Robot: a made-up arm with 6 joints.
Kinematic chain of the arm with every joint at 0, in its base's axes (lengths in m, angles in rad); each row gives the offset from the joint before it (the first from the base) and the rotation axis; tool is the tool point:
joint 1: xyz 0 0 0.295 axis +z
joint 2: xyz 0 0 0 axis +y
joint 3: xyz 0 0 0.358 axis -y
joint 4: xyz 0 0 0 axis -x
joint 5: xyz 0.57 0 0 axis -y
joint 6: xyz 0 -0.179 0 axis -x
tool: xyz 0 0 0
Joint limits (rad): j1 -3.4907..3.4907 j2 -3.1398..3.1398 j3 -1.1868..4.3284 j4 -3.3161..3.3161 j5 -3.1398..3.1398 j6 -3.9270..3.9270
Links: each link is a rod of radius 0.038 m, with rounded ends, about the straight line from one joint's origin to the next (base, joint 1, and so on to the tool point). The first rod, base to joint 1, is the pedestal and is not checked.
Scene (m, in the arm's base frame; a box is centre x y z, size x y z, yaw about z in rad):
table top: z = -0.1
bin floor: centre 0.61 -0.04 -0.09 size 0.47 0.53 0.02 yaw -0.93
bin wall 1: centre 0.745 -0.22 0 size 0.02 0.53 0.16 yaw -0.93
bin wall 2: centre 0.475 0.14 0 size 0.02 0.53 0.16 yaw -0.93
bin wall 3: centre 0.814 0.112 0 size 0.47 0.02 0.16 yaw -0.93
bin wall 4: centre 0.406 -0.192 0 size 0.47 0.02 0.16 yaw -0.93
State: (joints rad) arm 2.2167 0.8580 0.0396 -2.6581 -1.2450 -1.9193
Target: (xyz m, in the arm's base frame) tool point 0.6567 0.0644 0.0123
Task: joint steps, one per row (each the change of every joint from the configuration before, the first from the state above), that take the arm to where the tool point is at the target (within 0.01 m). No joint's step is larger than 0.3 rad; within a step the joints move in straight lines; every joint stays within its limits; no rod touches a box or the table.
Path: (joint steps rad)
1: -0.2841 -0.0427 0.0124 0.0609 0.0000 0.0000
2: -0.2841 -0.0428 0.0123 0.0609 0.0000 0.0000
3: -0.2841 -0.0427 0.0124 0.0609 0.0000 0.0000
4: -0.2841 -0.0427 0.0124 0.0609 0.0000 0.0000
5: -0.2841 -0.0427 0.0123 0.0609 0.0000 0.0000
6: -0.2841 -0.0428 0.0124 0.0609 0.0000 0.0000
7: -0.2841 -0.0427 0.0124 0.0609 0.0000 0.0000
8: -0.2841 -0.0427 0.0123 0.0609 0.0000 0.0000
9: -0.0023 0.2458 0.0917 -0.0104 0.0000 0.0000
10: -0.0023 0.2459 0.0917 -0.0104 0.0000 0.0000

